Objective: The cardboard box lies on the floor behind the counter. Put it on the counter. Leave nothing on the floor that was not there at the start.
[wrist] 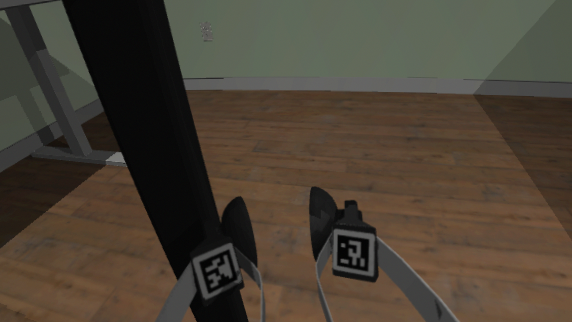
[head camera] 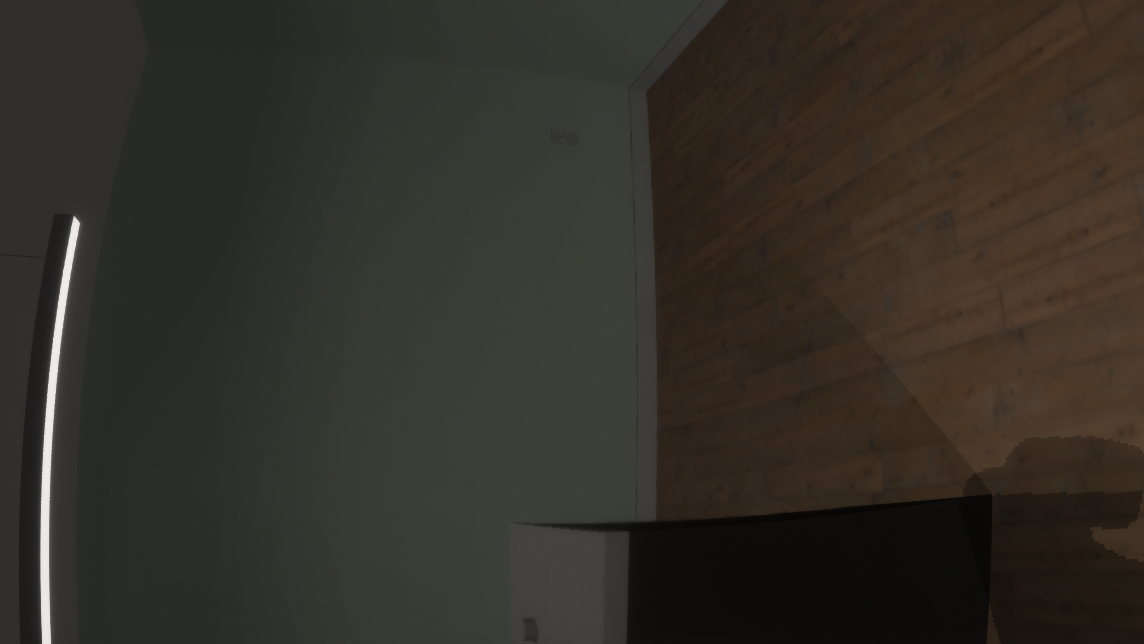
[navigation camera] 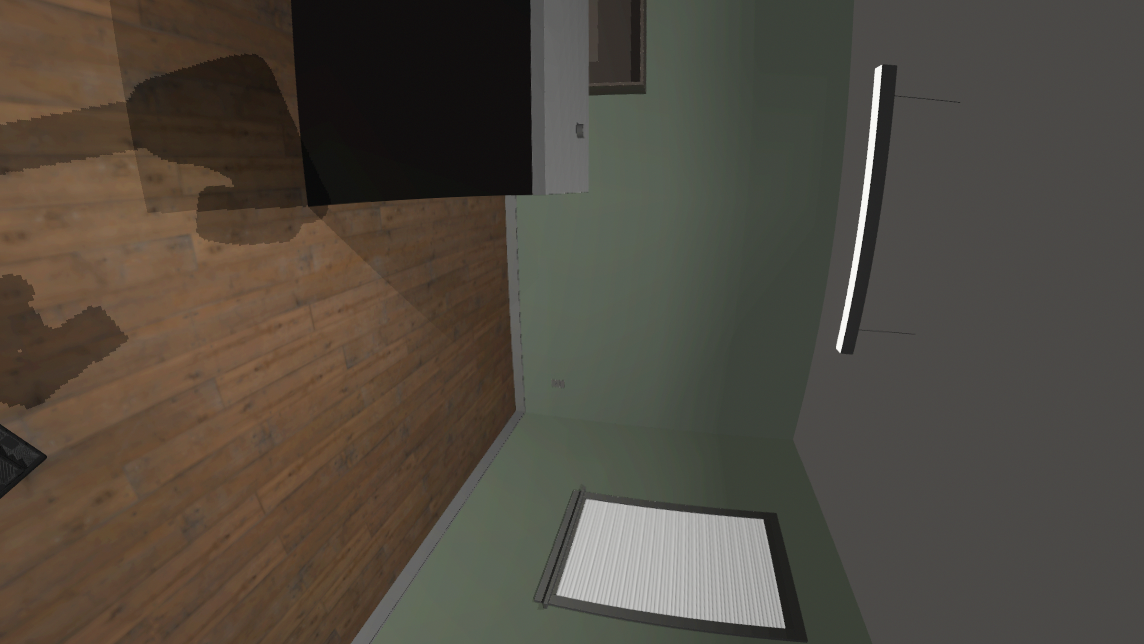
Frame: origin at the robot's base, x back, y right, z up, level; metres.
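Where they show: gripper, fingertip midpoint: (wrist: 279, 216).
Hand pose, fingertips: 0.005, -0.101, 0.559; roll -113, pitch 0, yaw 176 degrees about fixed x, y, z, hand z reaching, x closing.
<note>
Each offset is from my fingertips to the top centre of the thing, as dx, dy, dz. "pt": to the spot under its first point.
The counter (head camera: 800, 588) (navigation camera: 416, 96) has a black side and a pale top. It stands at the bottom of the head view and the top of the navigation view; both views are turned sideways. Floor behind it is hidden. The cardboard box does not show clearly in any view. My gripper (wrist: 279, 216) is open and empty in the wrist view, with wooden floor showing between the fingertips. It does not show in the head or navigation view, so its place relative to the counter cannot be told.
A small grey fitting {-1.508, +0.519, +0.375} (head camera: 529, 629) (navigation camera: 579, 130) is on the counter's pale part. A brown-grey framed object (navigation camera: 638, 48) shows beyond the counter. A black column (wrist: 135, 110) rises beside the left finger, with a grey table leg {pt +0.800, -1.242, -0.271} (wrist: 62, 105) behind. A patterned black corner (navigation camera: 20, 457) shows low left.
</note>
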